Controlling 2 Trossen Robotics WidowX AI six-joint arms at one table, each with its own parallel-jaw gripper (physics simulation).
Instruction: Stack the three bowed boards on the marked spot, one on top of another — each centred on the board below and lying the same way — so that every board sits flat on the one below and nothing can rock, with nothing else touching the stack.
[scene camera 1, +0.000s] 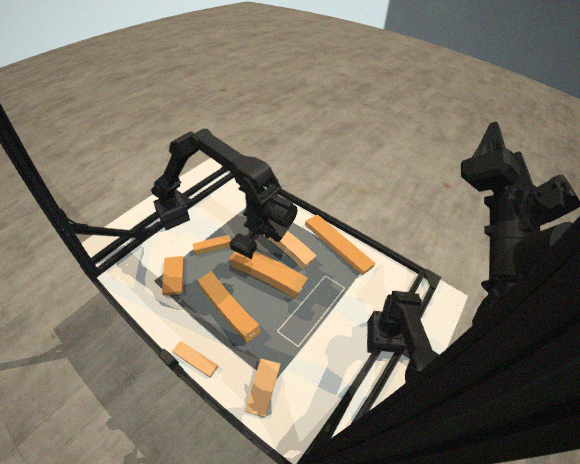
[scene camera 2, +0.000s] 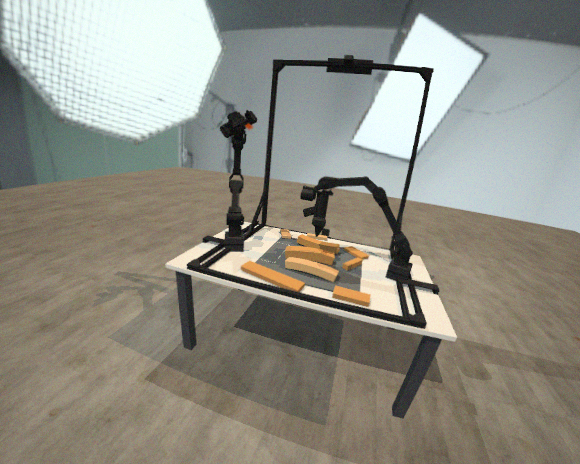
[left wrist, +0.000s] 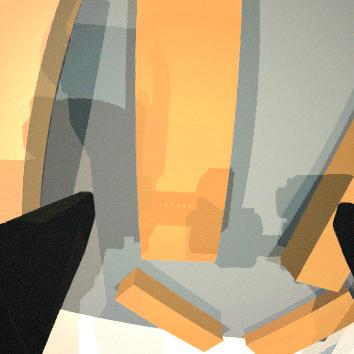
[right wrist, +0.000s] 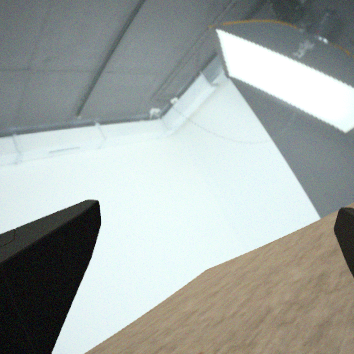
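Pixels of known places: left gripper, fingertip midpoint: (scene camera 1: 259, 247) (scene camera 2: 316, 233) (left wrist: 218, 209); right gripper, fingertip midpoint: (scene camera 1: 506, 138) (scene camera 2: 239, 114) (right wrist: 221, 216); left arm's base, link origin: (scene camera 1: 169, 203) (scene camera 2: 401, 263); right arm's base, link origin: (scene camera 1: 391, 327) (scene camera 2: 234, 234).
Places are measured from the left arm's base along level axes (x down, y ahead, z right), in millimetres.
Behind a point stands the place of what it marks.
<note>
Three bowed orange boards lie apart on the grey mat: the middle one (scene camera 1: 270, 275) @(x 13, y 458, z -146 mm) (scene camera 2: 310, 255) @(x 30, y 405, z -183 mm) (left wrist: 187, 110) @(x 13, y 424, z -156 mm), a back one (scene camera 1: 296, 250) @(x 24, y 416, z -275 mm) (scene camera 2: 311, 269) @(x 36, y 334, z -299 mm) and a front one (scene camera 1: 229, 307) @(x 29, y 478, z 9 mm) (scene camera 2: 318, 244) @(x 33, y 448, z -15 mm) (left wrist: 325, 225) @(x 26, y 397, z -10 mm). The marked spot is a pale rectangle outline (scene camera 1: 301, 303) @(x 68, y 565, z -188 mm) in scene camera 1, with no board on it. My left gripper (scene camera 1: 259, 241) @(x -75, y 410, z -138 mm) (scene camera 2: 322, 233) @(x -75, y 410, z -138 mm) (left wrist: 218, 209) @(x -75, y 410, z -138 mm) is open and empty, pointing down above the near end of the middle board, one finger to each side in the left wrist view. My right gripper (right wrist: 221, 216) @(x -599, y 798, z -318 mm) is open and empty, raised high.
A long orange board (scene camera 1: 340, 244) @(x 48, y 465, z -431 mm) (scene camera 2: 272, 276) @(x 50, y 437, z -450 mm) lies by the table edge. Short orange blocks (scene camera 1: 212, 245) @(x 43, y 233, z -59 mm) (scene camera 1: 173, 275) @(x 52, y 268, z 103 mm) (scene camera 1: 195, 358) @(x 56, y 552, z 162 mm) (scene camera 1: 262, 387) @(x 54, y 717, z 52 mm) lie around the mat (scene camera 1: 267, 312) @(x 68, y 534, z -85 mm). Another block (scene camera 2: 351, 295) @(x 50, y 118, z -353 mm) lies near the front edge in scene camera 2.
</note>
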